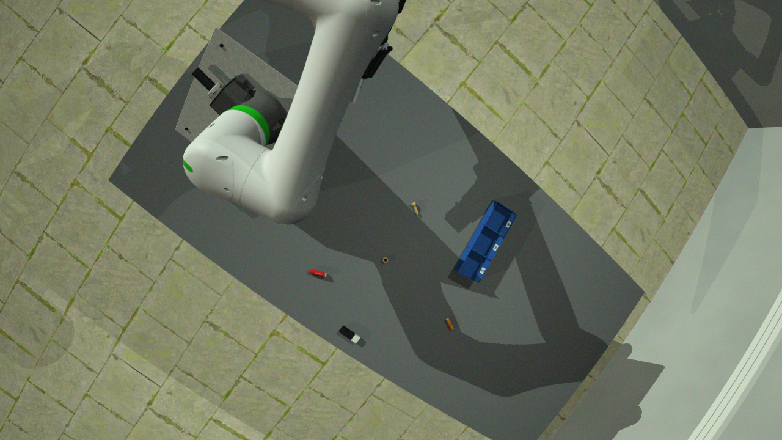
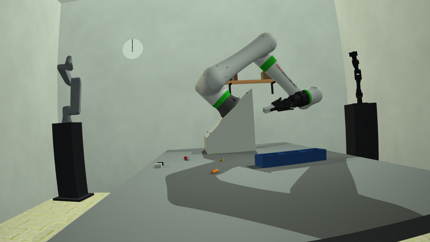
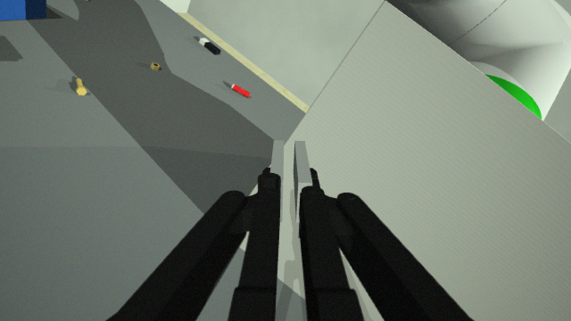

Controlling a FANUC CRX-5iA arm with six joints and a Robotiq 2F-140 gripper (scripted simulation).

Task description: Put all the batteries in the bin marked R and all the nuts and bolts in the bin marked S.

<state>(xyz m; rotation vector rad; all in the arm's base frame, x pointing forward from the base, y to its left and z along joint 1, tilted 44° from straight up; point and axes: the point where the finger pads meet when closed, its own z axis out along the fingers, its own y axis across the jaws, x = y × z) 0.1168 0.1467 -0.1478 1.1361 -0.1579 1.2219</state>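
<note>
The blue three-compartment bin lies 62 cm ahead of my hand and 20 cm below it. Also, from my hand: red battery 42 cm to the right, 30 cm ahead, 21 cm below; then yellow bolt 37 cm ahead, 21 cm below, 8 cm to the right; then brass nut 42 cm ahead, 25 cm to the right, 22 cm below.
</note>
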